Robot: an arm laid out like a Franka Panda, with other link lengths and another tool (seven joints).
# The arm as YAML. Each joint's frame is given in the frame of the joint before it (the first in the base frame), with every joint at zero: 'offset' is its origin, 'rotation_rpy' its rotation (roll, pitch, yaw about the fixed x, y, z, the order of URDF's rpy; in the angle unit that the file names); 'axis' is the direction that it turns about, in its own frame. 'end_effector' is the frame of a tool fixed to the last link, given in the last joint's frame.
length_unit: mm
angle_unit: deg
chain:
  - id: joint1
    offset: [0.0, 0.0, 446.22]
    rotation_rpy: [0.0, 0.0, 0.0]
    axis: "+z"
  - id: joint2
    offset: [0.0, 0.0, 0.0]
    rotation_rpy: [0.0, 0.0, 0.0]
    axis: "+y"
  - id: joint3
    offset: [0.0, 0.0, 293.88]
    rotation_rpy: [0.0, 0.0, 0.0]
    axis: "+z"
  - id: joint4
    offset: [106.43, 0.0, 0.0]
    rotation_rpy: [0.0, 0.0, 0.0]
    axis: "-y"
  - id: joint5
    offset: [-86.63, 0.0, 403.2]
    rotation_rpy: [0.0, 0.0, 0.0]
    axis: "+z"
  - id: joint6
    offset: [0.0, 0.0, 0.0]
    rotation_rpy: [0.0, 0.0, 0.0]
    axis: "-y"
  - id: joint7
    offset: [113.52, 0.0, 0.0]
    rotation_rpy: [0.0, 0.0, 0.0]
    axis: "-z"
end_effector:
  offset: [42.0, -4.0, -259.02]
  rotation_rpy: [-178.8, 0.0, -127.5]
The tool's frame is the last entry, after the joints.
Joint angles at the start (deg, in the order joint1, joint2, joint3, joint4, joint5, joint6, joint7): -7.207, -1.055, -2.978, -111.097, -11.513, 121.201, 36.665
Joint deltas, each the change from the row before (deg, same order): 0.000, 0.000, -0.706, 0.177, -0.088, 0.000, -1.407; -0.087, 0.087, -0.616, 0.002, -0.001, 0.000, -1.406; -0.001, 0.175, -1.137, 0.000, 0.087, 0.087, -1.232; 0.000, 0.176, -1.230, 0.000, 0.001, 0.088, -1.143; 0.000, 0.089, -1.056, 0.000, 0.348, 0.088, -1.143; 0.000, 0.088, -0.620, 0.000, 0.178, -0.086, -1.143; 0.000, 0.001, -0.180, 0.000, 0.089, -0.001, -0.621; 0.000, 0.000, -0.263, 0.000, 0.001, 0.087, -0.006; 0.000, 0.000, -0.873, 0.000, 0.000, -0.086, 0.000; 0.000, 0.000, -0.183, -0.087, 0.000, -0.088, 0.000; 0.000, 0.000, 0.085, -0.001, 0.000, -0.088, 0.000; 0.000, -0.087, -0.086, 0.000, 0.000, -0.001, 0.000; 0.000, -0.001, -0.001, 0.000, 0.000, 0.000, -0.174; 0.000, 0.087, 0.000, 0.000, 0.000, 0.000, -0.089; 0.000, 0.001, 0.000, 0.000, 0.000, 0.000, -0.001
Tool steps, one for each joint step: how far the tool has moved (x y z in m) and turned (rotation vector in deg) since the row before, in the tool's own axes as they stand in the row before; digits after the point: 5 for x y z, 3 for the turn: 0.00204, -0.00808, -0.00015, 0.215, 0.005, -0.739; 0.00327, -0.00674, 0.00251, 0.046, 0.226, -0.747; 0.00589, -0.01095, 0.00430, 0.010, 0.317, -0.125; 0.00682, -0.01204, 0.00445, 0.086, 0.368, 0.006; 0.00558, -0.00954, 0.00317, -0.176, 0.139, 0.040; 0.00368, -0.00509, 0.00258, -0.148, 0.236, -0.471; 0.00076, -0.00138, 0.00041, -0.055, 0.005, -0.401; 0.00143, -0.00283, 0.00032, 0.057, -0.014, 0.250; 0.00637, -0.00868, 0.00199, 0.041, 0.299, 0.840; 0.00207, -0.00126, 0.00139, -0.063, 0.201, 0.159; -0.00021, 0.00103, 0.00006, -0.043, 0.060, -0.084; 0.00052, -0.00113, -0.00083, 0.036, -0.058, 0.101; -0.00010, 0.00006, -0.00001, 0.000, -0.004, -0.173; 0.00002, 0.00029, 0.00101, -0.029, 0.078, -0.107; 0.00000, 0.00000, 0.00001, 0.000, 0.001, -0.001
